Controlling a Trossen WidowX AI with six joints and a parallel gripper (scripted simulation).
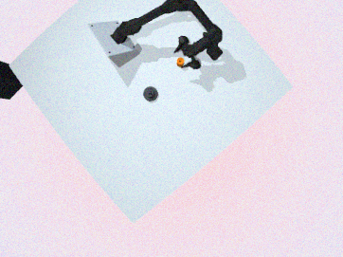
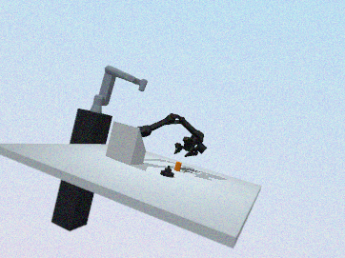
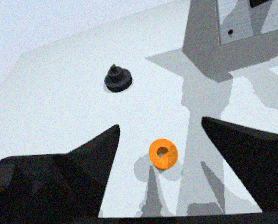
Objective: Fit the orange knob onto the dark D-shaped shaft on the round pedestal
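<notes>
Now: the orange knob 8 cm below my gripper tip and 2 cm to the left of it. The rest, counted from my gripper tip: dark round pedestal: 23 cm to the right, 8 cm below, 3 cm ahead.
</notes>
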